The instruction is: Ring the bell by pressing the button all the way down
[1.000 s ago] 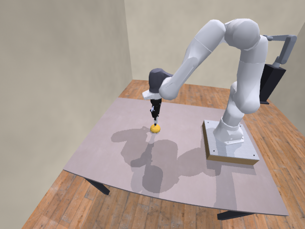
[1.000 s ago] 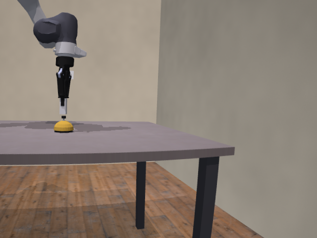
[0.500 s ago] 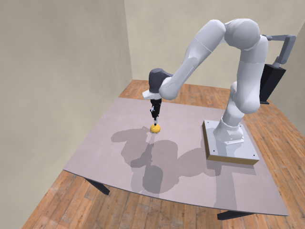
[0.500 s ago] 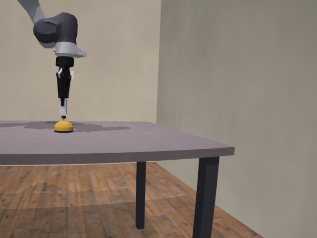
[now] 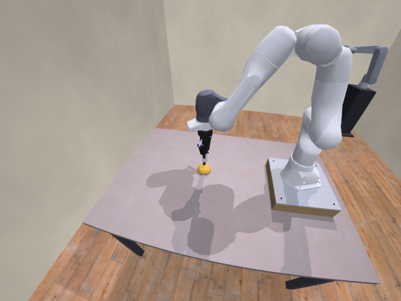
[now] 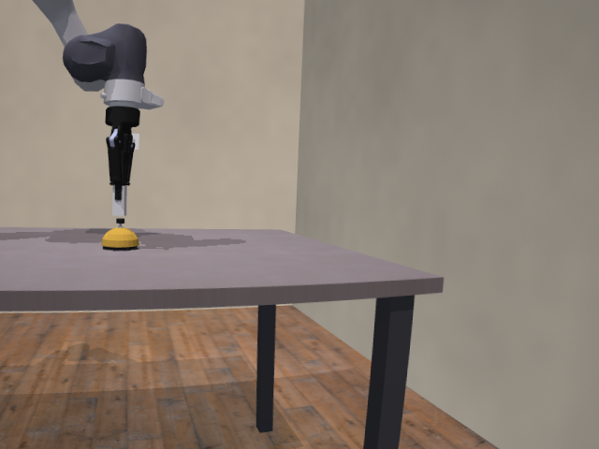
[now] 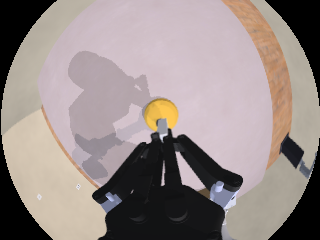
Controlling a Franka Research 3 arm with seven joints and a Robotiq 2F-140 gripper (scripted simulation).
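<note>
Right now my hand is 1 cm to the right of the black button and 5 cm above it. Also, from my hand: yellow dome bell: 1 cm to the left, 7 cm below.
</note>
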